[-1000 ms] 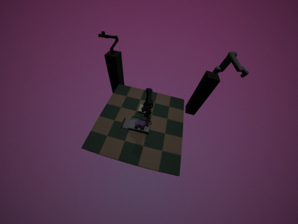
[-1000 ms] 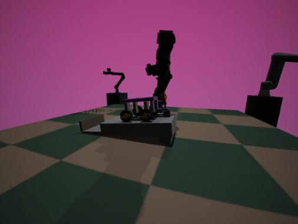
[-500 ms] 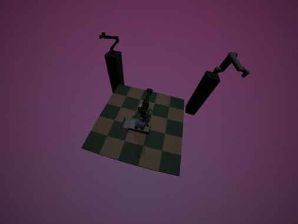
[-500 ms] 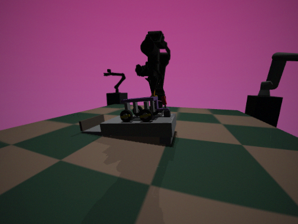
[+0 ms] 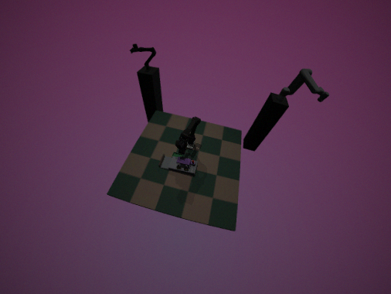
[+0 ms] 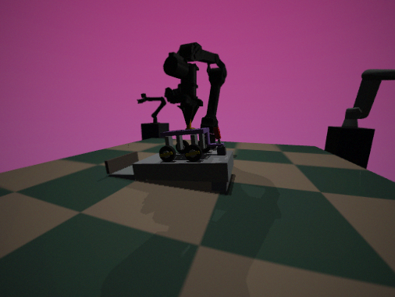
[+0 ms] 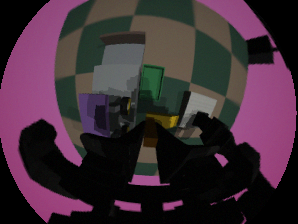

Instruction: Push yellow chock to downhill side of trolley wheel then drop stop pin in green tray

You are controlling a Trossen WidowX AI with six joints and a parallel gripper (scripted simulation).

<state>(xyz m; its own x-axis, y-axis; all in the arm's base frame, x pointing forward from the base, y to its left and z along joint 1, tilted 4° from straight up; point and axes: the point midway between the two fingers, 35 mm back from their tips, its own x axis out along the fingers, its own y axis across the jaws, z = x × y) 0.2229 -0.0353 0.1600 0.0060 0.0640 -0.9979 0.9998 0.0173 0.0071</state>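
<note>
Right now my gripper tip is 9 cm short of the red-headed stop pin, 14 cm to the right of it and 4 cm above it. From my gripper tip the other things lie so: green tray (7 cm to the right, 17 cm below); then grey ramp (11 cm ahead, 4 cm to the left, 12 cm below); then trolley (11 cm ahead, 4 cm to the left, 5 cm below).
</note>
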